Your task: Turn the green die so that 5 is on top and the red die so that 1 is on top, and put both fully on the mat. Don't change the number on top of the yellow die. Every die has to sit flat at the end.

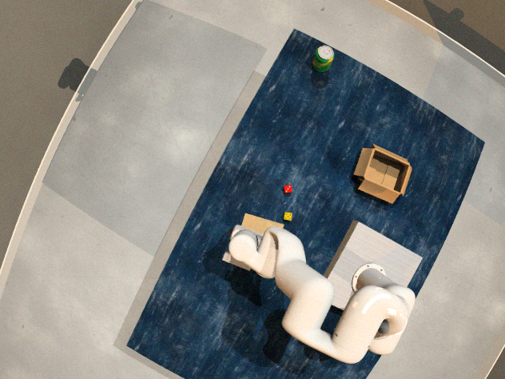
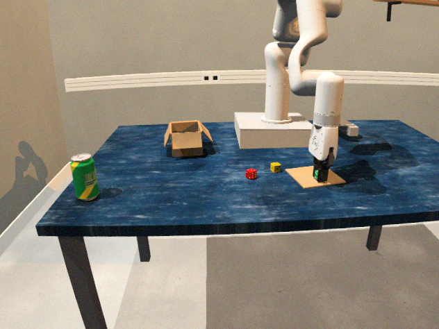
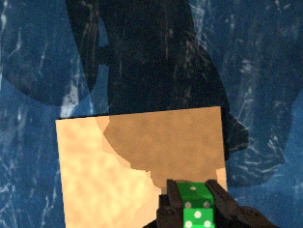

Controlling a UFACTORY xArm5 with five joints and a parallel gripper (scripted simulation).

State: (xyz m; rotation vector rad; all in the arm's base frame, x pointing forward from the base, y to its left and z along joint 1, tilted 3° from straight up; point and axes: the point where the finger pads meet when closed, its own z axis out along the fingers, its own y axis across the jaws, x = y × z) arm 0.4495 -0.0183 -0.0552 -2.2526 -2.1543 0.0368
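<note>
The green die is 10 mm below my hand. Also, from my hand: red die (190 mm to the right, 80 mm behind, 20 mm below); mat (40 mm behind, 30 mm below); yellow die (110 mm behind, 100 mm to the right, 20 mm below).
</note>
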